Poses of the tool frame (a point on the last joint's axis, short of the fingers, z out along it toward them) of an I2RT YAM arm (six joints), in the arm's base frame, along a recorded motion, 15 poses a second.
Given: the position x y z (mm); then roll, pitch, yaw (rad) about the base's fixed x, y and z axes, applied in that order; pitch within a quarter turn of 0, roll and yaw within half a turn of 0.
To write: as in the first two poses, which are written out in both.
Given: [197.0 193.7 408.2 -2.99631 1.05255 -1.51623]
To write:
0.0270 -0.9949 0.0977 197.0
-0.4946 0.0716 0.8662 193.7
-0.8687 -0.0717 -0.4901 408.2
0 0 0 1

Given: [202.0 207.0 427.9 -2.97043 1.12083 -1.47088]
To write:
0.0434 -0.9958 0.0810 202.0
-0.4328 0.0543 0.8999 207.0
-0.9005 -0.0741 -0.4286 427.9
0 0 0 1

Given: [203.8 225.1 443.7 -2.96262 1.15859 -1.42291]
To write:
0.0590 -0.9973 0.0432 203.8
-0.3963 0.0163 0.9180 225.1
-0.9162 -0.0713 -0.3942 443.7
0 0 0 1

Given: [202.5 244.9 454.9 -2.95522 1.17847 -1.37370]
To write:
0.0749 -0.9972 0.0039 202.5
-0.3749 -0.0245 0.9267 244.9
-0.9240 -0.0708 -0.3757 454.9
0 0 0 1

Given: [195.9 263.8 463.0 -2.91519 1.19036 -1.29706]
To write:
0.1004 -0.9945 -0.0285 195.9
-0.3575 -0.0628 0.9318 263.8
-0.9285 -0.0834 -0.3618 463.0
0 0 0 1

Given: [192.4 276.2 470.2 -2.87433 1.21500 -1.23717]
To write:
0.1141 -0.9924 -0.0465 192.4
-0.3291 -0.0819 0.9407 276.2
-0.9374 -0.0920 -0.3360 470.2
0 0 0 1

